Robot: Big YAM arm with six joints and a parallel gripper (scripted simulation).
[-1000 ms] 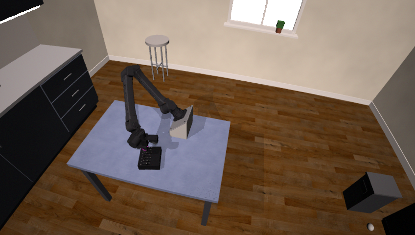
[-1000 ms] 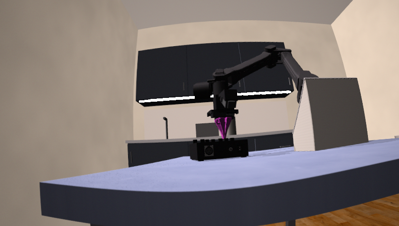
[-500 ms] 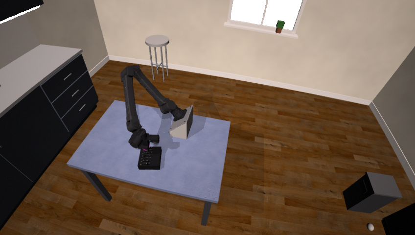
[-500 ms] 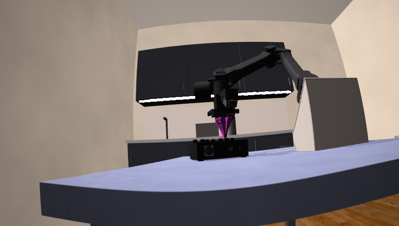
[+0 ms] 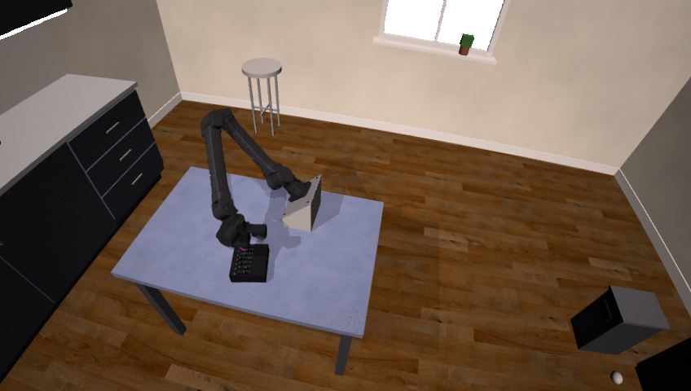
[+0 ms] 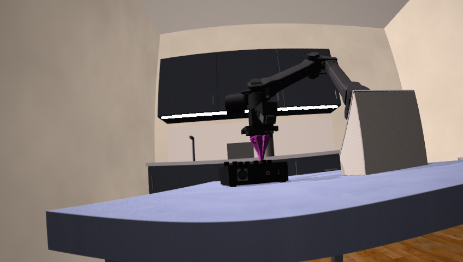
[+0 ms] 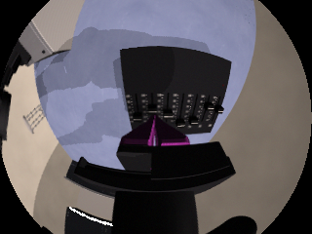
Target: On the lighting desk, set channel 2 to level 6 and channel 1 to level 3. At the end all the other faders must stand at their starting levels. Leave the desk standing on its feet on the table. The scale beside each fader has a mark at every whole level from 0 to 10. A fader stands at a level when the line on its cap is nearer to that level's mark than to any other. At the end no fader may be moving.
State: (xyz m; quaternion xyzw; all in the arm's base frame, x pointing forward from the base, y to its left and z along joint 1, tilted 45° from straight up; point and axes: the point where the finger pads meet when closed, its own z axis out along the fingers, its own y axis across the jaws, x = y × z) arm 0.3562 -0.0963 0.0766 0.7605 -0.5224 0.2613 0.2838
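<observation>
My hand is 20 mm past the fader, 10 mm to the left of it and 10 mm above it.
</observation>
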